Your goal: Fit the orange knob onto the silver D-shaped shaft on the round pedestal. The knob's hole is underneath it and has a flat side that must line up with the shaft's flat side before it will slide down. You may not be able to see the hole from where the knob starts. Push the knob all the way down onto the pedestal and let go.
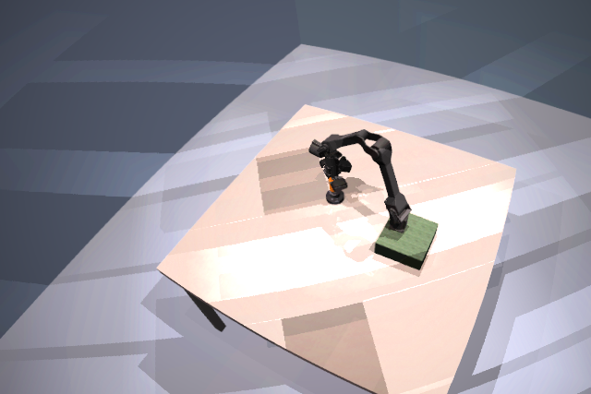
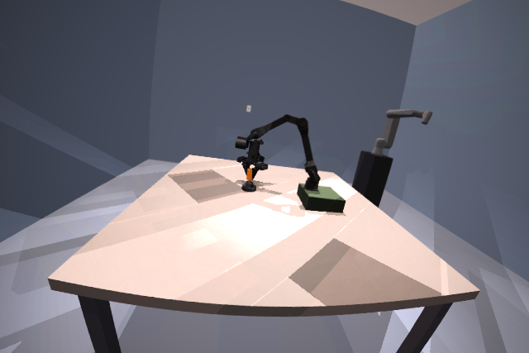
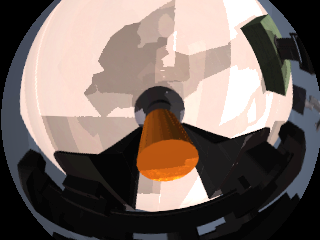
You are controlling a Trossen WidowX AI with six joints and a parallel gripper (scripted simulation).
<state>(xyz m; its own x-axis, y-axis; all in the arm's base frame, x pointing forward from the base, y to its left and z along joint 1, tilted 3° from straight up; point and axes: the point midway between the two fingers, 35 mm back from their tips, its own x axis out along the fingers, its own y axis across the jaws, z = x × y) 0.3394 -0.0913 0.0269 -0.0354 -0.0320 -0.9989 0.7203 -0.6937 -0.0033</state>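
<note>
The round pedestal lies 4 cm below my gripper tip. From my gripper tip the other things lie so: orange knob: 3 cm above.
</note>
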